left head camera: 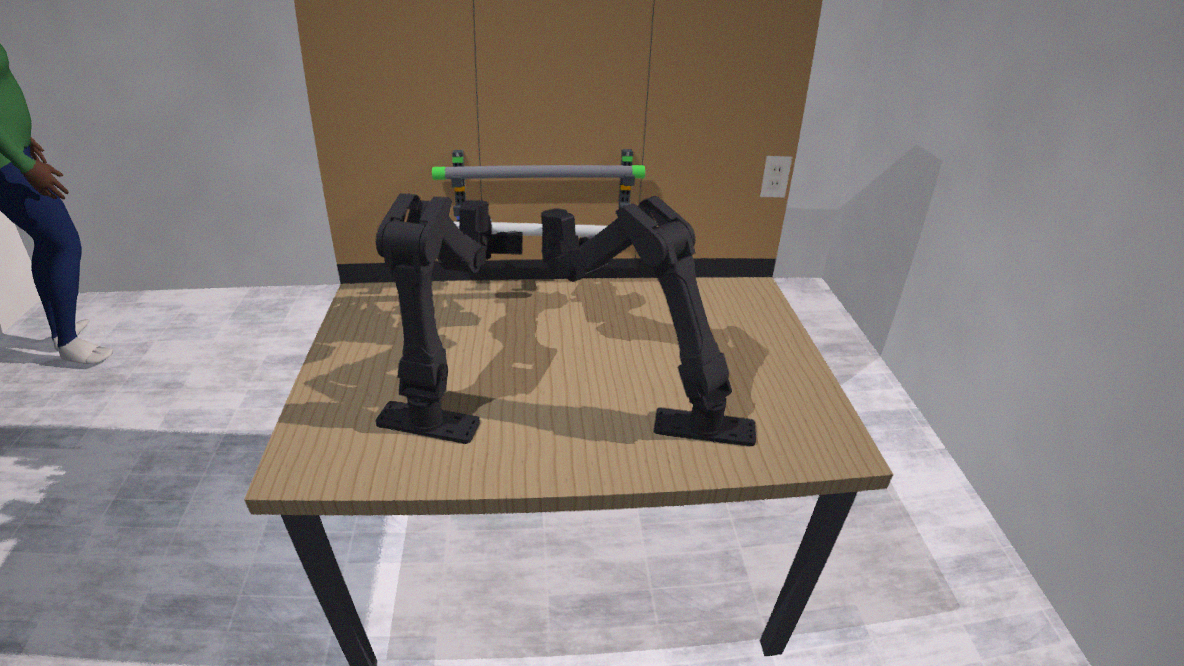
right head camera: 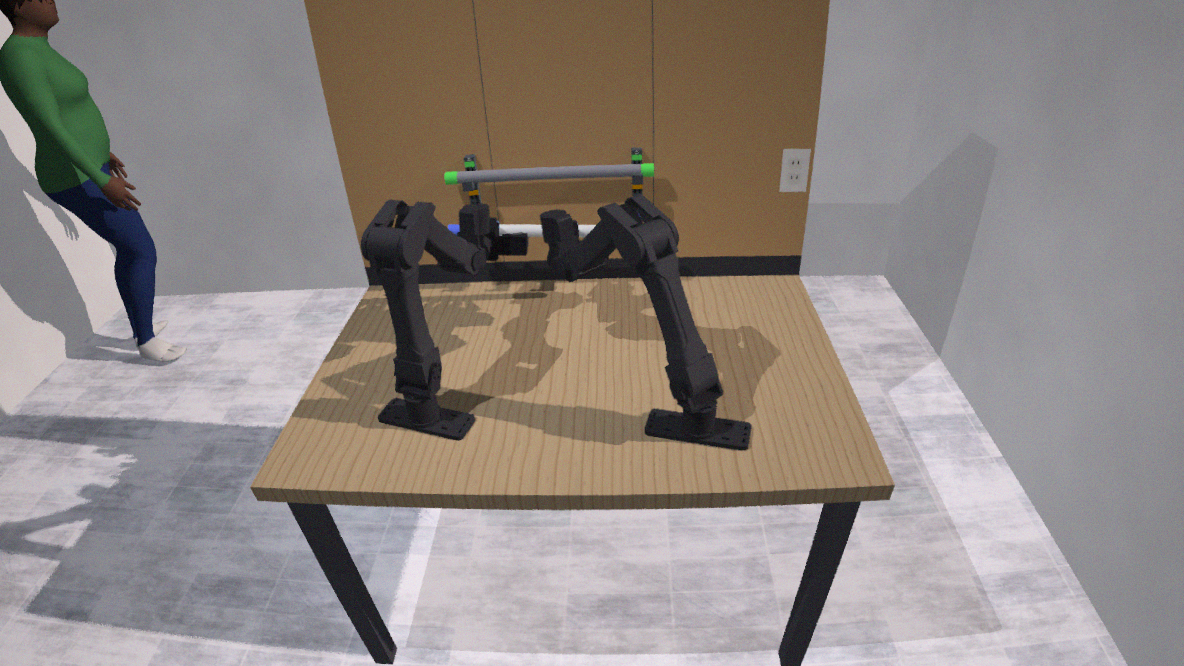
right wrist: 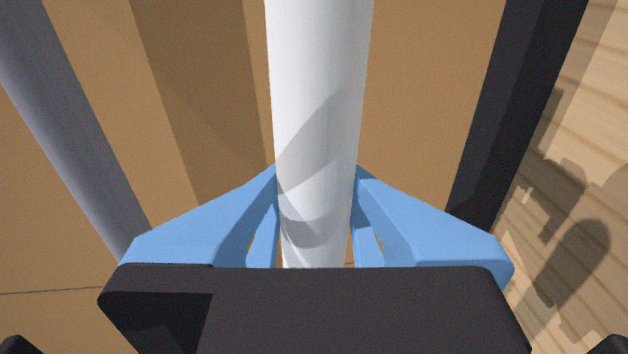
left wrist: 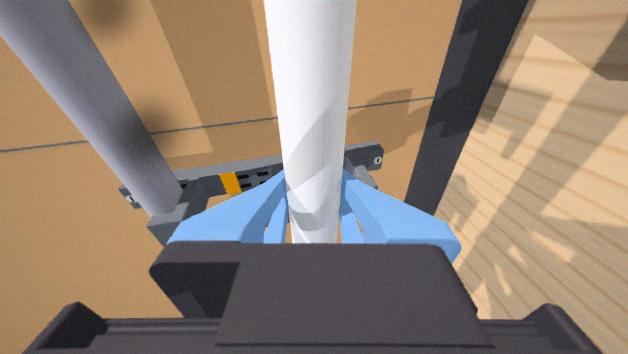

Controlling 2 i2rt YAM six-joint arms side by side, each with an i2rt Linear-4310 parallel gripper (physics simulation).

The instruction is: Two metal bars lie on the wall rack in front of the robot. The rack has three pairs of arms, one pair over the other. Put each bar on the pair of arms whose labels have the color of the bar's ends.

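Seen in the pictures: left gripper, fingertip midpoint: (left wrist: 313,177); right gripper, fingertip midpoint: (right wrist: 315,175); left arm's base at its link origin: (left head camera: 427,423) (right head camera: 426,420); right arm's base at its link origin: (left head camera: 704,428) (right head camera: 698,430).
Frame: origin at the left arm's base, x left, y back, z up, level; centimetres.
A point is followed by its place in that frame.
A grey bar with green ends (left head camera: 538,172) {x -7.7, y -55.5, z 32.2 cm} (right head camera: 554,173) {x -9.5, y -56.0, z 32.3 cm} (left wrist: 90,100) {x 1.8, y -52.8, z 31.2 cm} (right wrist: 65,115) {x -13.8, y -57.7, z 30.9 cm} lies level on the top, green-labelled pair of arms of the wall rack (left head camera: 457,199) {x 12.5, y -53.2, z 24.2 cm} (right head camera: 636,179) (left wrist: 367,154) {x 10.9, y -53.6, z 13.3 cm}. A white bar (left head camera: 529,228) {x -7.2, y -49.2, z 20.3 cm} (right head camera: 529,229) {x -4.9, y -48.5, z 20.5 cm} with a blue end is level, low in front of the rack. My left gripper (left wrist: 313,177) {x 5.6, y -48.1, z 19.8 cm} is shut on the white bar, and my right gripper (right wrist: 315,175) {x -12.4, y -53.7, z 19.0 cm} is shut on it too. In the left wrist view the bar is close to the lowest rack arm; fingers partly hide that arm, and contact cannot be told.
An orange label (left wrist: 230,183) {x 11.7, y -53.3, z 27.1 cm} shows on the rack between the two bars. The wooden table (left head camera: 571,463) {x -29.8, y 3.6, z 0.0 cm} (right head camera: 571,463) {x -32.6, y 3.0, z 0.0 cm} carries both arm bases. A dark baseboard (left head camera: 728,267) {x -56.4, y -75.3, z 3.1 cm} runs along the wall below the rack. A person (left head camera: 57,215) (right head camera: 66,107) stands at the left.
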